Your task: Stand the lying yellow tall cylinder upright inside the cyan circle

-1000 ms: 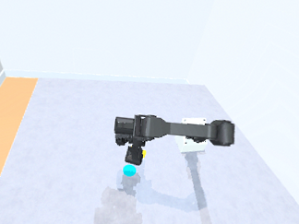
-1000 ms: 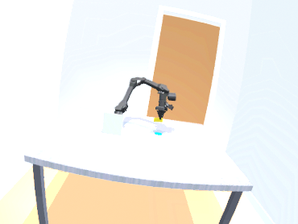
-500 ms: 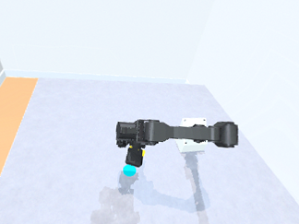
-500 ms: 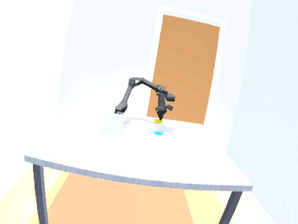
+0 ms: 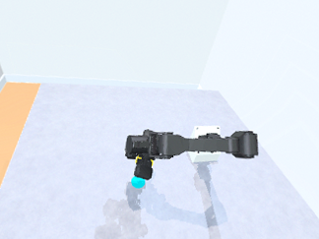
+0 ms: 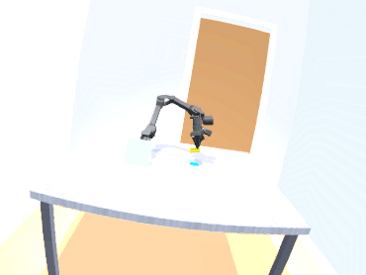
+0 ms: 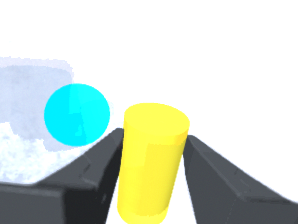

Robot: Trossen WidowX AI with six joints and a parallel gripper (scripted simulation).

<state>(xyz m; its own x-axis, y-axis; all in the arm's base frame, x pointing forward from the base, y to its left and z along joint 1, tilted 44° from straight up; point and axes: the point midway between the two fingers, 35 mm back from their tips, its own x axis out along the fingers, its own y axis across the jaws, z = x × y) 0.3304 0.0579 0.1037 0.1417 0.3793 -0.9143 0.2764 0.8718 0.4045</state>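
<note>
My gripper tip is 30 mm to the right of the cyan circle and 110 mm above it. Also, from my gripper tip: yellow cylinder: 20 mm behind, 10 mm below.
</note>
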